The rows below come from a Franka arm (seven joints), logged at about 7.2 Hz.
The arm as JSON. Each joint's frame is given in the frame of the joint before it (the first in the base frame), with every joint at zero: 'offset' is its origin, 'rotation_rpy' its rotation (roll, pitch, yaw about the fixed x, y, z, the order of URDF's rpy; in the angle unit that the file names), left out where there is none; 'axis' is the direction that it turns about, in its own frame. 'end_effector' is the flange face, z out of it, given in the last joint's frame.
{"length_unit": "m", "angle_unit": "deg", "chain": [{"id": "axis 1", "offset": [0.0, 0.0, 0.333], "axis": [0.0, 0.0, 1.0]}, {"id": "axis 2", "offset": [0.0, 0.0, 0.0], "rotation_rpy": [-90.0, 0.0, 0.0], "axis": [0.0, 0.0, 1.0]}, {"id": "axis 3", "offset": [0.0, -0.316, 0.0], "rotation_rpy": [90.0, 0.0, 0.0], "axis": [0.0, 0.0, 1.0]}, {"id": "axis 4", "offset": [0.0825, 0.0, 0.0], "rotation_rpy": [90.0, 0.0, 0.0], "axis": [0.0, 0.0, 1.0]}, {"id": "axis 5", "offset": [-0.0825, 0.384, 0.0], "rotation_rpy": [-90.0, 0.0, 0.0], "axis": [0.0, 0.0, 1.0]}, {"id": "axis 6", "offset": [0.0, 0.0, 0.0], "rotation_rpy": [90.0, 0.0, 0.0], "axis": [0.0, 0.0, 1.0]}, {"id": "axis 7", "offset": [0.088, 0.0, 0.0], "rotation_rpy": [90.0, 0.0, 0.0], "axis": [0.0, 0.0, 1.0]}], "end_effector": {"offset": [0.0, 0.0, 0.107]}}
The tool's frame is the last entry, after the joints.
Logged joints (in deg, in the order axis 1, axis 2, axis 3, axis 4, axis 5, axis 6, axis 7), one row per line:
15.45, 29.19, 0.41, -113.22, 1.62, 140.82, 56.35
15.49, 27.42, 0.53, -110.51, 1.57, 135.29, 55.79
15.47, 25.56, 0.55, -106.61, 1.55, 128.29, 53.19
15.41, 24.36, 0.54, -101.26, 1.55, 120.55, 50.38
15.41, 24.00, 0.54, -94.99, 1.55, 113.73, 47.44
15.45, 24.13, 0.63, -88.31, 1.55, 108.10, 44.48
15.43, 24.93, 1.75, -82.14, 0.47, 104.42, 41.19
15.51, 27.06, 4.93, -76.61, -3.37, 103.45, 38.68
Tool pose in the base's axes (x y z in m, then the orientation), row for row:
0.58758, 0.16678, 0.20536, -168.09, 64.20, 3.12
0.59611, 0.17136, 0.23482, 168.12, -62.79, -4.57
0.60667, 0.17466, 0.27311, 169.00, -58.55, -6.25
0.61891, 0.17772, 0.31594, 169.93, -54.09, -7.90
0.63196, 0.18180, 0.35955, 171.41, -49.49, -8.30
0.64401, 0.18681, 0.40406, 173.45, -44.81, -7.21
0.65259, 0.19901, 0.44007, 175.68, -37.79, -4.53
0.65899, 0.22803, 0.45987, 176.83, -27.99, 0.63
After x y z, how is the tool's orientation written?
As a rotation vector, in degrees.
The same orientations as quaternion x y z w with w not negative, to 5 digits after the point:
-0.93404, 0.35675, 0.01734, 0.00035
0.93648, -0.34976, -0.02546, 0.00418
0.94428, -0.32715, -0.03492, 0.00904
0.95188, -0.30299, -0.04425, 0.01304
0.95965, -0.27707, -0.04647, 0.01218
0.96741, -0.24993, -0.04021, 0.00620
0.97732, -0.21023, -0.02520, 0.00213
0.98766, -0.15633, 0.00352, 0.00844

